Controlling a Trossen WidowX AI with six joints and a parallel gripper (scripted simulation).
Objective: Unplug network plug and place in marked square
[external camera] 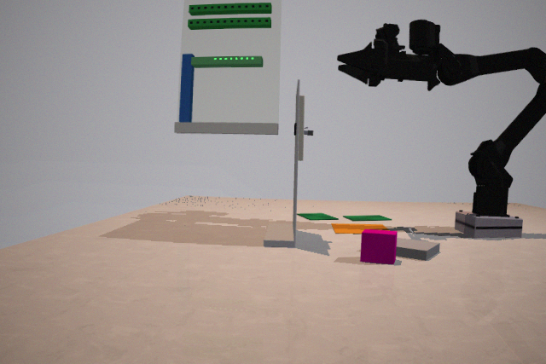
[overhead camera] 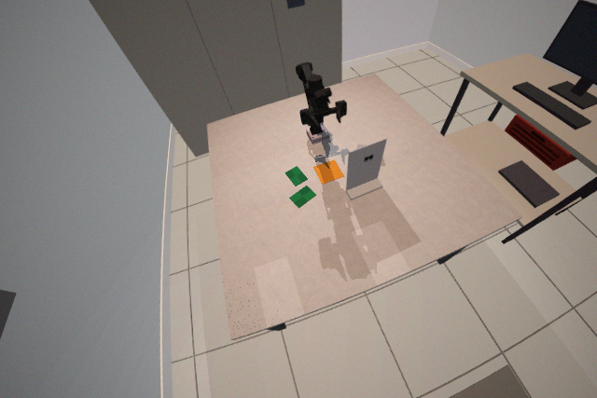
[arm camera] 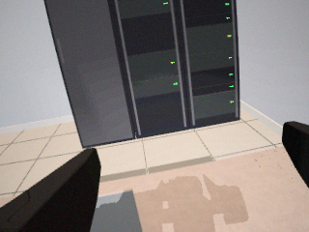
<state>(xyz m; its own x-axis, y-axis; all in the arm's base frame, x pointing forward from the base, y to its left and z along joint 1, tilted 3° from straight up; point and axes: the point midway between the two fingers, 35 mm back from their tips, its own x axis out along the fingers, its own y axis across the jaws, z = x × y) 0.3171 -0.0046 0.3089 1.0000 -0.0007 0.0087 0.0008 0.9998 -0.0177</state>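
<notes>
The grey network plug lies 6 cm ahead of my gripper tip, 13 cm to the left of it and 16 cm below it. Round my gripper tip: upright panel 8 cm ahead, 14 cm to the left, 24 cm below; then orange marked square 6 cm behind, 36 cm below; then flat grey block 12 cm behind, 21 cm to the left, 35 cm below.
</notes>
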